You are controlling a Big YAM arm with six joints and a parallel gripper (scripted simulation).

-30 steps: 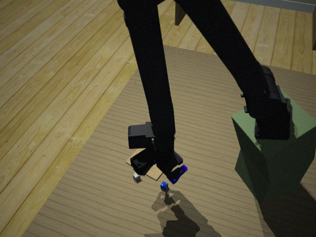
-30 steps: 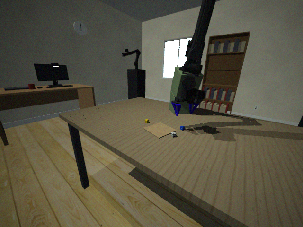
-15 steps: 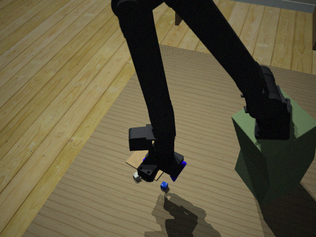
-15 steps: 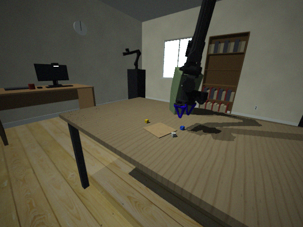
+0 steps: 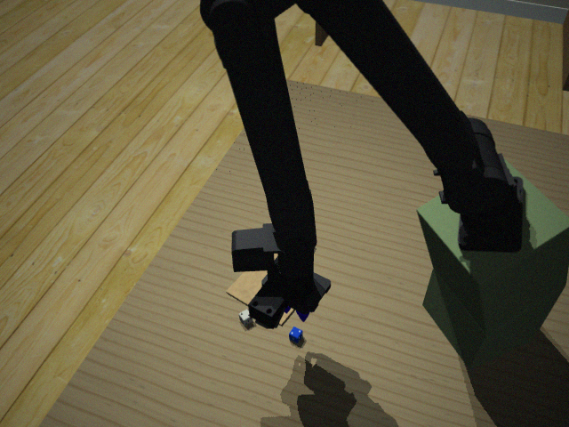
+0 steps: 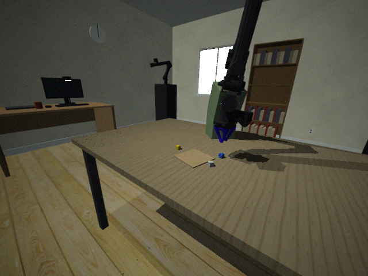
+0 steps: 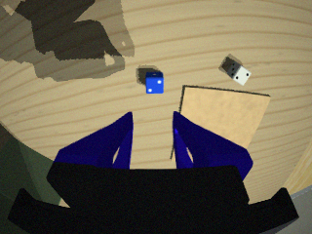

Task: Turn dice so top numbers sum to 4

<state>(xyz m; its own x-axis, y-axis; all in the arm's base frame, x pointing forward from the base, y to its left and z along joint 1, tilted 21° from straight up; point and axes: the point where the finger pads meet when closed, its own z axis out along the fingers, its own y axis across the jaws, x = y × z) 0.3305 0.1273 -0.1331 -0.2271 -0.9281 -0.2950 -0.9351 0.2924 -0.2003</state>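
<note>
The blue die is 80 mm below my hand. From my hand the other things lie so: tan mat: 80 mm ahead, 100 mm to the right, 90 mm below; yellow die: 50 mm ahead, 230 mm to the right, 80 mm below; white die: 110 mm ahead, 10 mm to the right, 80 mm below.
</note>
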